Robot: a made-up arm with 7 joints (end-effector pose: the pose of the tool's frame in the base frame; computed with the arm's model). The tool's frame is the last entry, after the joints. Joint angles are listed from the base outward.
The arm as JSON. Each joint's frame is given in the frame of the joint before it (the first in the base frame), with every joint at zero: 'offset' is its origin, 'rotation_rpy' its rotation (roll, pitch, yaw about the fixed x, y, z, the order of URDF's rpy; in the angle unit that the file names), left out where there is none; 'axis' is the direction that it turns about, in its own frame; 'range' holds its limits. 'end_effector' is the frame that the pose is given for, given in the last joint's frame.
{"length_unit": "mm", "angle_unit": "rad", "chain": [
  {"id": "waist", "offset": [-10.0, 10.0, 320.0], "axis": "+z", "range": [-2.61, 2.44]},
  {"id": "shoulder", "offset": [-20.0, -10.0, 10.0], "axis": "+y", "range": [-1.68, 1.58]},
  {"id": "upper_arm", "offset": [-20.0, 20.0, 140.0], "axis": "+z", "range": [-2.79, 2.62]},
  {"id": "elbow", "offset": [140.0, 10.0, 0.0], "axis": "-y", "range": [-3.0, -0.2]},
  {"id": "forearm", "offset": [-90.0, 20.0, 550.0], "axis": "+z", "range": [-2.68, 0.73]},
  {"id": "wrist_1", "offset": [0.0, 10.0, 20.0], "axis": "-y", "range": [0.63, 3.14]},
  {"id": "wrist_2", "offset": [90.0, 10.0, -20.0], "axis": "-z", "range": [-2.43, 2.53]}
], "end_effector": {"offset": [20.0, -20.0, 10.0], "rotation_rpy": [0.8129, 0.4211, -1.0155]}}
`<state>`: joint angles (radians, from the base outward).
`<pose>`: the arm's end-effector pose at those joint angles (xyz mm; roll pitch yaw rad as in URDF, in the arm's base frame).
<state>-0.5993 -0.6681 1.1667 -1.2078 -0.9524 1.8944 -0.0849</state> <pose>272.9 675.4 842.8 0.0834 -1.3439 0.2333</pose>
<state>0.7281 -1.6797 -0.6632 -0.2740 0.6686 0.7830 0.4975</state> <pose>-532.7 -603.0 496.4 2.9986 -0.3065 -0.3690</pose>
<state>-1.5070 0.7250 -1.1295 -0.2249 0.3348 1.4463 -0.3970</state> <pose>-143.3 -613.5 867.3 0.8089 -0.3834 -2.6661</pose>
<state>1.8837 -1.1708 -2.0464 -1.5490 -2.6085 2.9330 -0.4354</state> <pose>725.0 -29.4 116.8 -0.1095 -0.2753 0.7934</pose>
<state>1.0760 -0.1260 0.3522 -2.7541 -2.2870 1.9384 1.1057</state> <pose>3.0 488.1 -46.9 -0.3025 -0.7990 1.6054</pose>
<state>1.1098 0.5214 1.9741 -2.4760 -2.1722 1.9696 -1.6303</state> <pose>-688.2 -151.8 151.6 -1.2072 1.1415 -3.0183</pose>
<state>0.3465 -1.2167 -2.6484 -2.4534 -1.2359 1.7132 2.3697</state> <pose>170.1 -247.8 -270.8 0.3583 -0.6666 2.1573</pose>
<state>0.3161 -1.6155 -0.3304 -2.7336 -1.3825 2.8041 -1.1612</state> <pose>328.9 114.4 806.6 -0.7837 -0.5520 1.0982</pose>
